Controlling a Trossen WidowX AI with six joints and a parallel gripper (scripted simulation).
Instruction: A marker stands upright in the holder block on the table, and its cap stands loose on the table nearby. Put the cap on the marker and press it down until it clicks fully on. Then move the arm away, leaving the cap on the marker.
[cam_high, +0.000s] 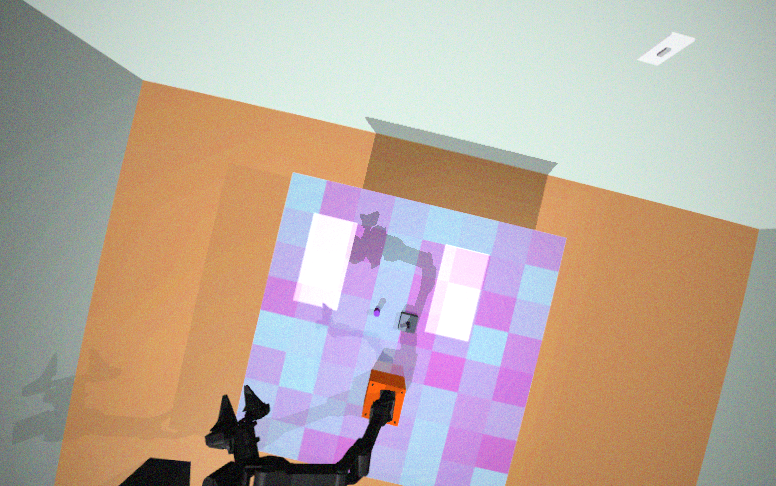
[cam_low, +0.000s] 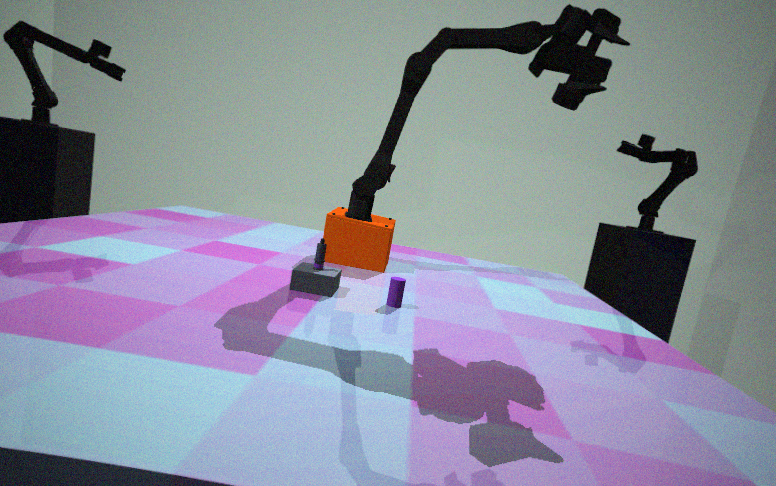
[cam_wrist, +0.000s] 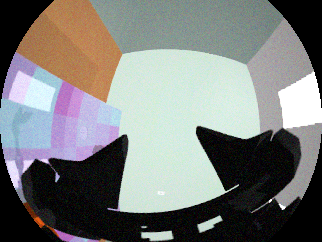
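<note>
The purple cap is 48 cm below my gripper tip, 36 cm to the right of it and 12 cm ahead of it. Round my gripper tip: grey holder block 51 cm to the right, 48 cm below, 8 cm ahead.
</note>
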